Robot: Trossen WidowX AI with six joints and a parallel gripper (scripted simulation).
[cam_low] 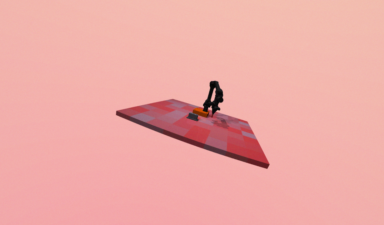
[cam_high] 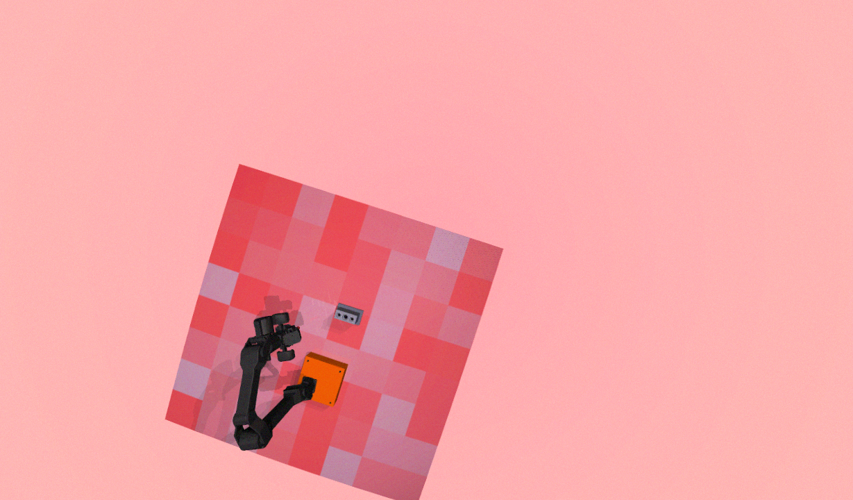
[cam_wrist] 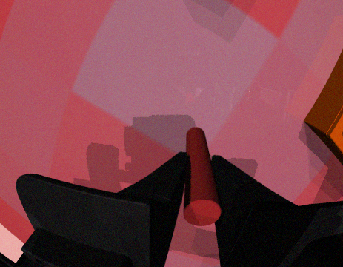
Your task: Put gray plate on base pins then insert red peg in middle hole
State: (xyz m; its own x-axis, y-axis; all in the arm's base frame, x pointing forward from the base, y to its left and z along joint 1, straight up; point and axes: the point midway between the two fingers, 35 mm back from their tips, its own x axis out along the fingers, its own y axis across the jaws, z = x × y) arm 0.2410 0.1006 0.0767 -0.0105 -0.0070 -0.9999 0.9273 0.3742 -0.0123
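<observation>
The gray plate is 20 cm to the right of my gripper tip, 10 cm ahead of it and 5 cm below it. Also, from my gripper tip: base 19 cm to the right, 10 cm ahead, 8 cm below; then red peg right at my gripper tip.
</observation>
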